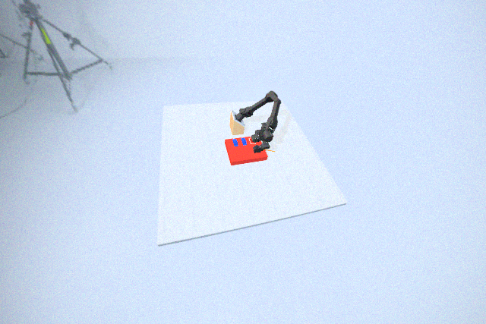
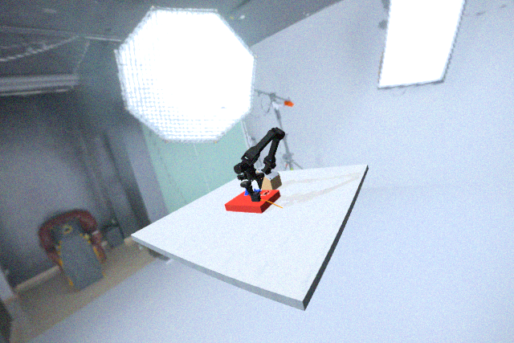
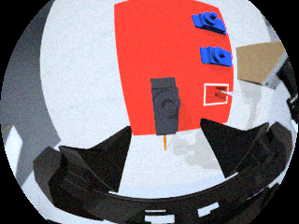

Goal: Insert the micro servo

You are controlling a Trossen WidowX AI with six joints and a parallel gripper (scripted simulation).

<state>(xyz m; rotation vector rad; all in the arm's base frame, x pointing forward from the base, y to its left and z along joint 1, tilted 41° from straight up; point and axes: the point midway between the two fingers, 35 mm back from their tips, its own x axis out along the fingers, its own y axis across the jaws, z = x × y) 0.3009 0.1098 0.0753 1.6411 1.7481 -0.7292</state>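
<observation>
Right now my gripper tip is 10 cm to the left of the red deck and 8 cm above it.
</observation>
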